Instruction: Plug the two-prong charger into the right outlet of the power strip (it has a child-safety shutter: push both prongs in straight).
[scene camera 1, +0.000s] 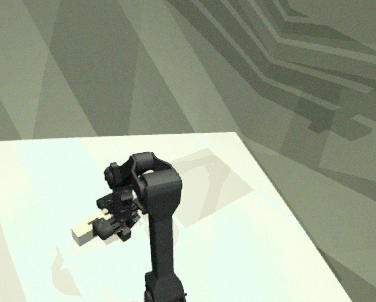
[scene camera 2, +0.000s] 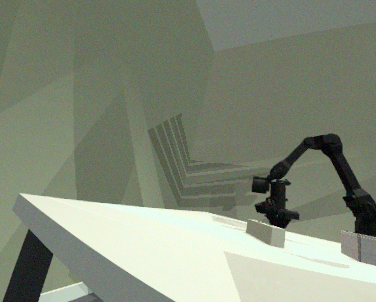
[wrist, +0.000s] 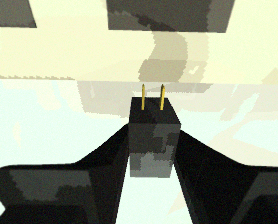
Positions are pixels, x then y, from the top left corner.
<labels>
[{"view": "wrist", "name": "gripper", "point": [148, 128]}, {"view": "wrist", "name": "charger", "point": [154, 127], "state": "held by the gripper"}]
</labels>
